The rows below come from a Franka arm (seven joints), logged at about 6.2 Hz.
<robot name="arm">
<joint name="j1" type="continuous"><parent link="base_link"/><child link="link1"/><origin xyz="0 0 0.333"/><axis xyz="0 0 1"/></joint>
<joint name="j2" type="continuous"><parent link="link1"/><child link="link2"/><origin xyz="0 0 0"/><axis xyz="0 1 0"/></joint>
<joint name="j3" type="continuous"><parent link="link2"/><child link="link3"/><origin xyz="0 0 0.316"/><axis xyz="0 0 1"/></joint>
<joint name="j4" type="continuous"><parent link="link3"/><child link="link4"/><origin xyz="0.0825 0 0"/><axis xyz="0 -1 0"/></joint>
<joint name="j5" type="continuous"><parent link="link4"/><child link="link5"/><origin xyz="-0.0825 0 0.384"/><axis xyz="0 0 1"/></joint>
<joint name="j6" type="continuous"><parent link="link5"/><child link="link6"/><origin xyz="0 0 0"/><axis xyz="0 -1 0"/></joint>
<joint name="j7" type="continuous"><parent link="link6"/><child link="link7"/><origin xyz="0.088 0 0"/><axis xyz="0 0 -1"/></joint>
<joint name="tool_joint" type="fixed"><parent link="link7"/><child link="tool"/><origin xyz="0 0 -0.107" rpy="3.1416 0 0"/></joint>
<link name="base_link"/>
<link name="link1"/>
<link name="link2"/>
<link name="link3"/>
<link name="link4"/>
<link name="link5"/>
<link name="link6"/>
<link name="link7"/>
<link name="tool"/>
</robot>
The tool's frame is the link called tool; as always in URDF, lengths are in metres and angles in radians. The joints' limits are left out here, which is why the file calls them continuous.
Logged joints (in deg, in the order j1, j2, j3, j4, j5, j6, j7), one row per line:
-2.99, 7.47, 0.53, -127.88, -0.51, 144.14, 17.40
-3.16, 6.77, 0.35, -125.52, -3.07, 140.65, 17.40
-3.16, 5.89, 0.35, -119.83, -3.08, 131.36, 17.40
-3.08, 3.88, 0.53, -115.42, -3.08, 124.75, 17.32
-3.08, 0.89, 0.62, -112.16, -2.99, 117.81, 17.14
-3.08, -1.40, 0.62, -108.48, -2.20, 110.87, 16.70
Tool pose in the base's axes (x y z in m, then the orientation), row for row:
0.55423, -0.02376, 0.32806, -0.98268, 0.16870, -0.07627, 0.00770
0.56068, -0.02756, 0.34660, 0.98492, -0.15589, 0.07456, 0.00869
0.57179, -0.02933, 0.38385, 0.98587, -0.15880, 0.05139, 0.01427
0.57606, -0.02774, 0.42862, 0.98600, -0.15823, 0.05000, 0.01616
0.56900, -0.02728, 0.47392, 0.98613, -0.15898, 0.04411, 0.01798
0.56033, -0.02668, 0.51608, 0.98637, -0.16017, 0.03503, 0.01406
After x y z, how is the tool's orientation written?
As a quaternion, x y z w.
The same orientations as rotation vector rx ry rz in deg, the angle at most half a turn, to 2 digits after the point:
-176.02, 30.22, -13.66
176.31, -27.91, 13.35
175.86, -28.33, 9.17
175.68, -28.19, 8.91
175.50, -28.29, 7.85
175.97, -28.58, 6.25

